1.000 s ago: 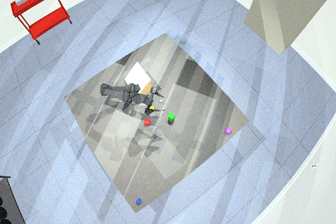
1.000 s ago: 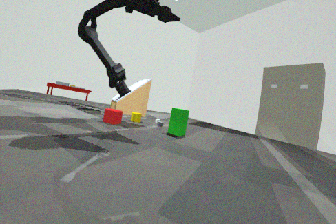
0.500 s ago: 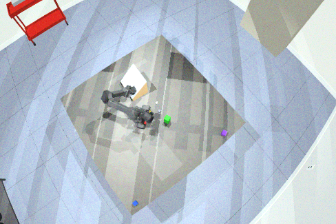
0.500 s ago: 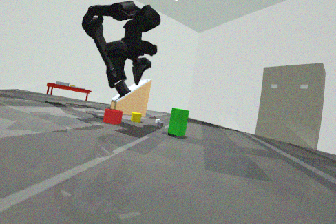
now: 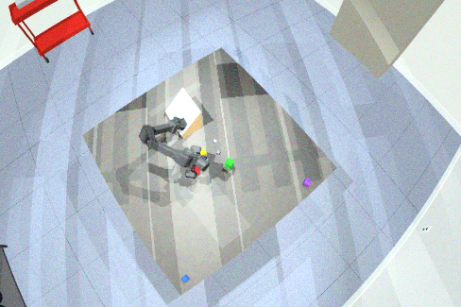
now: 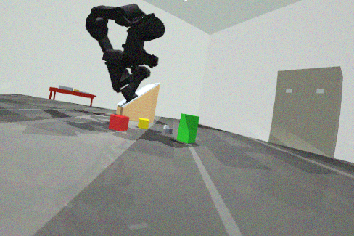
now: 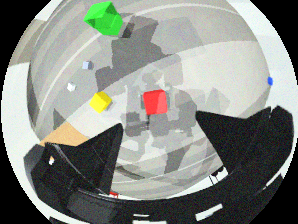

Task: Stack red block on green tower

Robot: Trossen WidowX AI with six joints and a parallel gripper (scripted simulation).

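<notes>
Right now the red block is 90 mm below my gripper tip. From my gripper tip the other things lie so: blue block: 560 mm ahead, 380 mm to the right, 100 mm below; then yellow block: 90 mm to the left, 90 mm below, 90 mm behind; then small grey piece: 180 mm to the left, 100 mm below, 40 mm behind.
</notes>
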